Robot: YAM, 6 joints.
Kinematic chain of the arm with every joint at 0, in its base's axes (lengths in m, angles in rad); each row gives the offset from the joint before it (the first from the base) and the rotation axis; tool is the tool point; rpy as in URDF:
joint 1: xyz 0 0 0.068 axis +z
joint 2: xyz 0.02 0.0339 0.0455 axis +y
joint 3: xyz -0.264 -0.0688 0 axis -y
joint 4: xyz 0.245 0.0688 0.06 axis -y
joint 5: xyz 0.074 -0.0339 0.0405 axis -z
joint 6: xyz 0.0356 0 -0.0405 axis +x
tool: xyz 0 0 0 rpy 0 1.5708 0
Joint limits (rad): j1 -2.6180..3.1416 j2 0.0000..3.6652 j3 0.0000..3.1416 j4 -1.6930..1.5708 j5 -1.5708..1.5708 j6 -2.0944..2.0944
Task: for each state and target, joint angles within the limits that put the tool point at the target. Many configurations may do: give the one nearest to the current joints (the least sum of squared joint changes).
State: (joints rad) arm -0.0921 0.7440 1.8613 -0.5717 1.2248 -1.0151
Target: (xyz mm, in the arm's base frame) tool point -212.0 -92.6 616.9
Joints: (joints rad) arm 0.2719 0.7267 2.3505 -0.2923 1.1344 -1.0151
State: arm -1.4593 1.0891 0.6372 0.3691 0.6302 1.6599
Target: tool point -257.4 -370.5 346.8
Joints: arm -2.1368 1.8667 1.4992 0.4904 0.5489 1.6599
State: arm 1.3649 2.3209 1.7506 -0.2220 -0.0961 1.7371
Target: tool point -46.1 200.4 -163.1
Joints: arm 1.7700 2.9025 1.0722 -0.3903 -0.1562 1.7371
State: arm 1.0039 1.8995 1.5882 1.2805 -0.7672 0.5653
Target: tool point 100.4 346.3 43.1
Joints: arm 1.2152 2.2654 0.7719 1.1428 -0.8378 0.5653
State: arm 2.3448 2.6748 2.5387 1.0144 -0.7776 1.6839
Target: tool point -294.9 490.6 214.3
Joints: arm 2.0638 2.7104 2.1689 1.2849 -0.8867 1.6839
